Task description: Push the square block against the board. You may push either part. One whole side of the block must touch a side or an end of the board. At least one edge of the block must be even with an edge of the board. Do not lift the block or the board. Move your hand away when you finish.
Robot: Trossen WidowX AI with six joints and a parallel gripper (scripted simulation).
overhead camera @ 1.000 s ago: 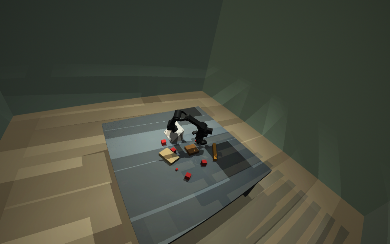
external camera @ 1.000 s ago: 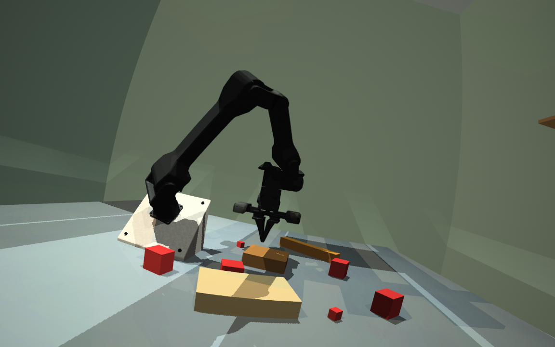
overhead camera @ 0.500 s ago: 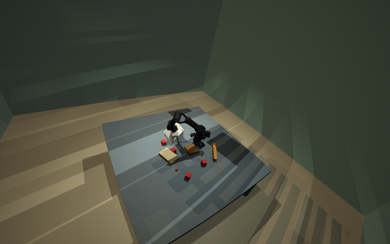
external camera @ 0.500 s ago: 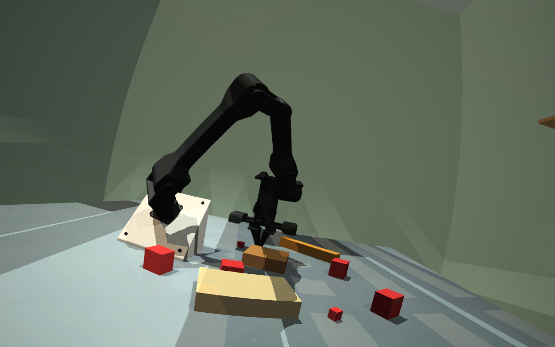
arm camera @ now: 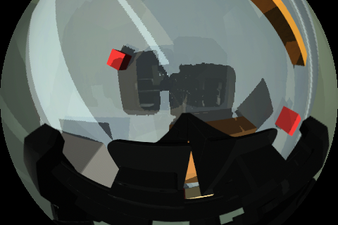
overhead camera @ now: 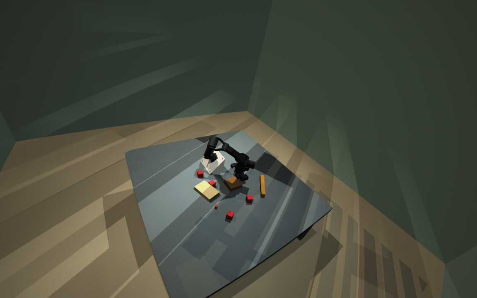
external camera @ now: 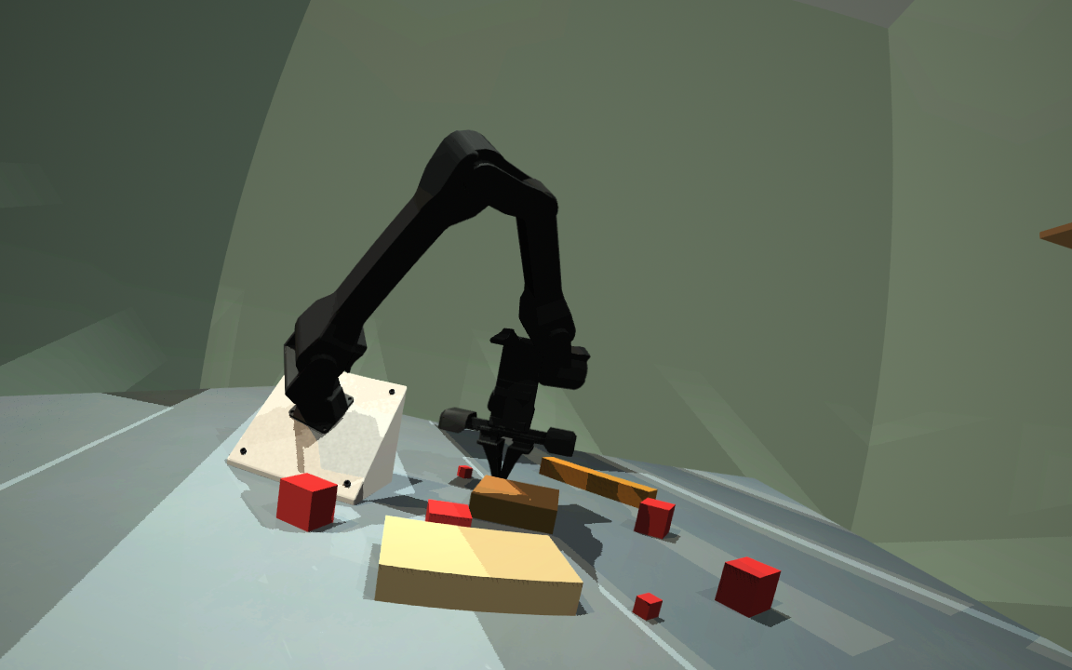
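Right now the square block is 4 cm ahead of my gripper tip, 6 cm to the right of it and 1 cm above it. The rest, counted from my gripper tip: tan board: 6 cm ahead, 28 cm to the right, 1 cm above; then orange bar: 12 cm ahead, 17 cm to the left, 1 cm above.
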